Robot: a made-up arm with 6 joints. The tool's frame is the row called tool.
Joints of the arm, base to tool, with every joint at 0 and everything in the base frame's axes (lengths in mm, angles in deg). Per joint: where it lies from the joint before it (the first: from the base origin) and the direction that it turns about. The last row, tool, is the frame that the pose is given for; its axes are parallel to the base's.
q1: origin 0 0 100 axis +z
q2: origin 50 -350 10 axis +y
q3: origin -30 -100 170 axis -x
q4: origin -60 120 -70 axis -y
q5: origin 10 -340 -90 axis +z
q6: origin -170 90 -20 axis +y
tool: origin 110 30 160
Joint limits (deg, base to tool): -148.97..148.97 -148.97..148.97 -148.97..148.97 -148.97..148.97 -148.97..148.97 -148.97..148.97
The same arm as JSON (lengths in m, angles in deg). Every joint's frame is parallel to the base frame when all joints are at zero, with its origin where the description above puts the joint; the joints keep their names.
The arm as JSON. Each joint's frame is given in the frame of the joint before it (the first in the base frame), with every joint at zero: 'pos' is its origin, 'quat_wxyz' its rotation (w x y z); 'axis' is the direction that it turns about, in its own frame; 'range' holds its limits. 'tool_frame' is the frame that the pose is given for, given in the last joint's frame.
{
  "length_unit": "m",
  "angle_unit": "deg",
  "joints": [
    {
      "joint": "q1",
      "pos": [
        0.0,
        0.0,
        0.1
      ],
      "quat_wxyz": [
        1.0,
        0.0,
        0.0,
        0.0
      ],
      "axis": "+z",
      "range": [
        -148.97,
        148.97
      ]
    },
    {
      "joint": "q2",
      "pos": [
        0.05,
        -0.35,
        0.01
      ],
      "quat_wxyz": [
        1.0,
        0.0,
        0.0,
        0.0
      ],
      "axis": "+y",
      "range": [
        -148.97,
        148.97
      ]
    },
    {
      "joint": "q3",
      "pos": [
        -0.03,
        -0.1,
        0.17
      ],
      "quat_wxyz": [
        1.0,
        0.0,
        0.0,
        0.0
      ],
      "axis": "-x",
      "range": [
        -148.97,
        148.97
      ]
    },
    {
      "joint": "q4",
      "pos": [
        -0.06,
        0.12,
        -0.07
      ],
      "quat_wxyz": [
        1.0,
        0.0,
        0.0,
        0.0
      ],
      "axis": "-y",
      "range": [
        -148.97,
        148.97
      ]
    },
    {
      "joint": "q5",
      "pos": [
        0.01,
        -0.34,
        -0.09
      ],
      "quat_wxyz": [
        1.0,
        0.0,
        0.0,
        0.0
      ],
      "axis": "+z",
      "range": [
        -148.97,
        148.97
      ]
    },
    {
      "joint": "q6",
      "pos": [
        -0.17,
        0.09,
        -0.02
      ],
      "quat_wxyz": [
        1.0,
        0.0,
        0.0,
        0.0
      ],
      "axis": "+y",
      "range": [
        -148.97,
        148.97
      ]
    }
  ],
  "tool_frame": {
    "pos": [
      0.11,
      0.03,
      0.16
    ],
    "quat_wxyz": [
      1.0,
      0.0,
      0.0,
      0.0
    ]
  }
}

